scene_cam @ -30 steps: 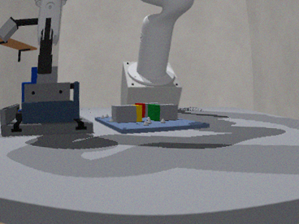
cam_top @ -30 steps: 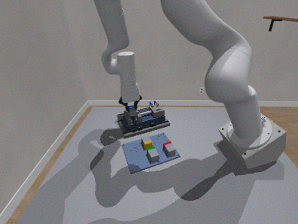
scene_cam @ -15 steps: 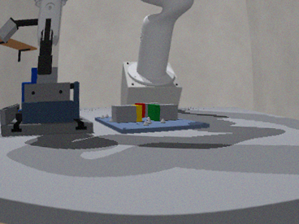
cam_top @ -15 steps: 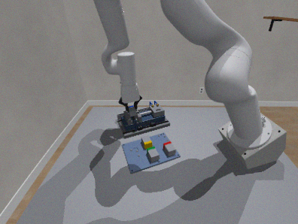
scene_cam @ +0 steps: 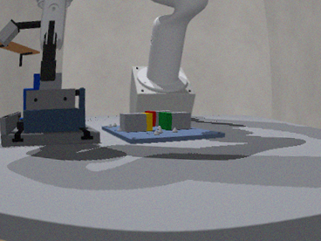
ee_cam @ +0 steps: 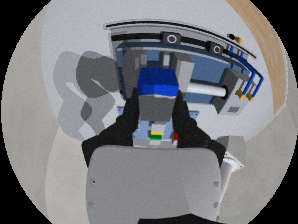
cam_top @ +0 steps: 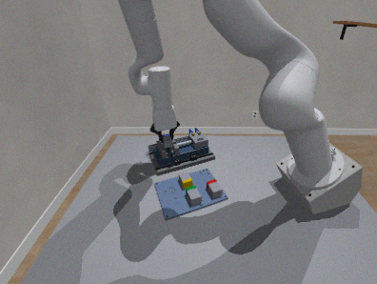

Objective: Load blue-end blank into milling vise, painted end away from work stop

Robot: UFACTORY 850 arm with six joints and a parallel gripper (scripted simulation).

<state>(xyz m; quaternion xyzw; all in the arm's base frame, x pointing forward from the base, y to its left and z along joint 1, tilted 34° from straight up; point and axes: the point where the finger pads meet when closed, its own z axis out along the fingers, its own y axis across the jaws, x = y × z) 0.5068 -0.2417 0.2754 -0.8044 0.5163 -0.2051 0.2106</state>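
The milling vise lies 60 mm behind my hand, 30 mm to the right of it and 90 mm below it. Round my hand: green-ended blank (140 mm behind, 250 mm to the left, 110 mm below); yellow-ended blank (100 mm behind, 170 mm to the left, 110 mm below); plate (120 mm behind, 210 mm to the left, 130 mm below).
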